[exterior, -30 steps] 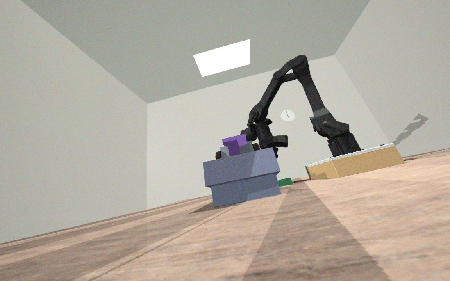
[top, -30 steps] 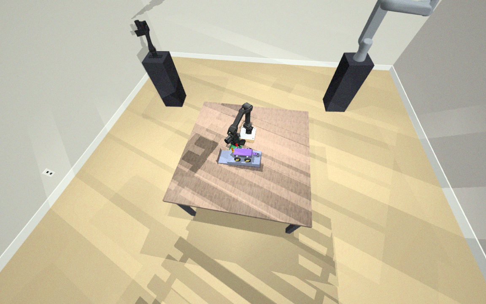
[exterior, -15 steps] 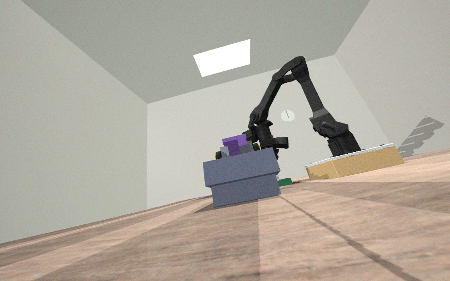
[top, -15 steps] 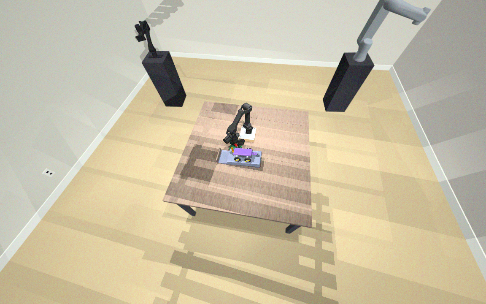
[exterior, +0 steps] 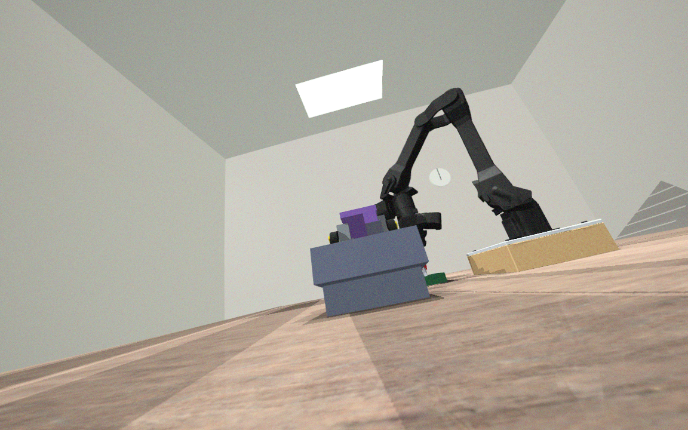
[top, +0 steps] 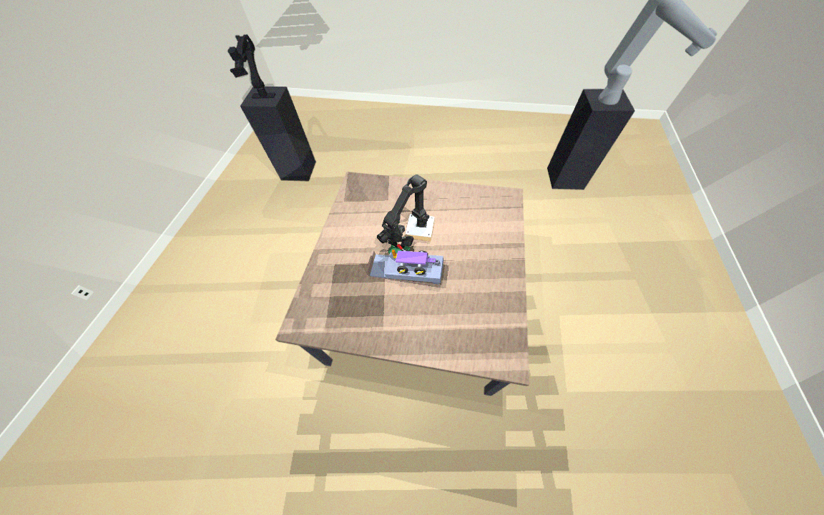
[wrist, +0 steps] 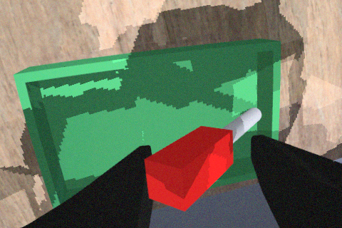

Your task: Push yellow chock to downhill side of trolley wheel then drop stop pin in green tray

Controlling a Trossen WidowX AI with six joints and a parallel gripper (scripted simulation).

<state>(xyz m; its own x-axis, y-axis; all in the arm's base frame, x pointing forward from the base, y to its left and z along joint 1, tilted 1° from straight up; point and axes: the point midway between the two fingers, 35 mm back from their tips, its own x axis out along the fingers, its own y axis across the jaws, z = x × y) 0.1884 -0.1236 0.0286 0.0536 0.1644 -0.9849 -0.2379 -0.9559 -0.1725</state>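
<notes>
Now: the yellow chock 80 mm ahead of my gripper tip and 40 mm above it. The rest, counted from my gripper tip: blue-grey ramp (140 mm ahead, 90 mm to the left); red-headed stop pin (10 mm to the left, 10 mm below); purple-topped trolley (130 mm ahead, 90 mm to the left, 70 mm above).
</notes>
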